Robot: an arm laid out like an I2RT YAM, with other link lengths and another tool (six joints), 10 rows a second.
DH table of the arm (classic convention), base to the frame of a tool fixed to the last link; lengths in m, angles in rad. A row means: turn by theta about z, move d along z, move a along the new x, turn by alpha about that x. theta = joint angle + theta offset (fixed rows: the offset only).
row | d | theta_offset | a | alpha
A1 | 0.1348 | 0 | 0.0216 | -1.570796
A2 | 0 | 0 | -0.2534 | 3.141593
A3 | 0 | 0.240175 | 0.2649 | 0
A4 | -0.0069 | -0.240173 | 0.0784 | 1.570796
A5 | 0.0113 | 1.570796 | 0 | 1.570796
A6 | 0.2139 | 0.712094 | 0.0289 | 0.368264
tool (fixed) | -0.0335 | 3.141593 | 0 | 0
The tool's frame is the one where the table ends.
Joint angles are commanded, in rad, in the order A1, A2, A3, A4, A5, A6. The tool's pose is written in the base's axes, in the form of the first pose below.
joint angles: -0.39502 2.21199 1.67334 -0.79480 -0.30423 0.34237
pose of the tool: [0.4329 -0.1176 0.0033], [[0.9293 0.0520 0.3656], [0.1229 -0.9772 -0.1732], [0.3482 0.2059 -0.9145]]
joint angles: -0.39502 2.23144 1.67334 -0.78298 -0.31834 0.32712
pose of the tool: [0.4340 -0.1159 -0.0041], [[0.9266 0.0688 0.3696], [0.1352 -0.9783 -0.1570], [0.3508 0.1955 -0.9158]]
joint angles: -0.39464 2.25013 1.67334 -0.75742 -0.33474 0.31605
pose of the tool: [0.4385 -0.1148 -0.0108], [[0.9193 0.0800 0.3853], [0.1455 -0.9788 -0.1439], [0.3656 0.1883 -0.9115]]
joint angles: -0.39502 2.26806 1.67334 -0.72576 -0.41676 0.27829
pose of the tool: [0.4475 -0.1047 -0.0134], [[0.8900 0.1238 0.4388], [0.1722 -0.9824 -0.0720], [0.4222 0.1397 -0.8957]]
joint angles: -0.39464 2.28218 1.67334 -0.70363 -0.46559 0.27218
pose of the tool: [0.4530 -0.0981 -0.0156], [[0.8749 0.1382 0.4642], [0.1714 -0.9848 -0.0298], [0.4530 0.1056 -0.8852]]
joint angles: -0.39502 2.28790 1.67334 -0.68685 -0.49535 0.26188
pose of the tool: [0.4573 -0.0951 -0.0156], [[0.8606 0.1517 0.4863], [0.1769 -0.9842 -0.0061], [0.4776 0.0913 -0.8738]]
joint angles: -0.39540 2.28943 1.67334 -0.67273 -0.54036 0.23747
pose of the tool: [0.4620 -0.0901 -0.0126], [[0.8361 0.1804 0.5180], [0.1919 -0.9809 0.0319], [0.5139 0.0727 -0.8548]]
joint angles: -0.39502 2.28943 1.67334 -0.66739 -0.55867 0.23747
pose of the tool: [0.4639 -0.0875 -0.0108], [[0.8290 0.1850 0.5278], [0.1891 -0.9808 0.0468], [0.5263 0.0610 -0.8481]]
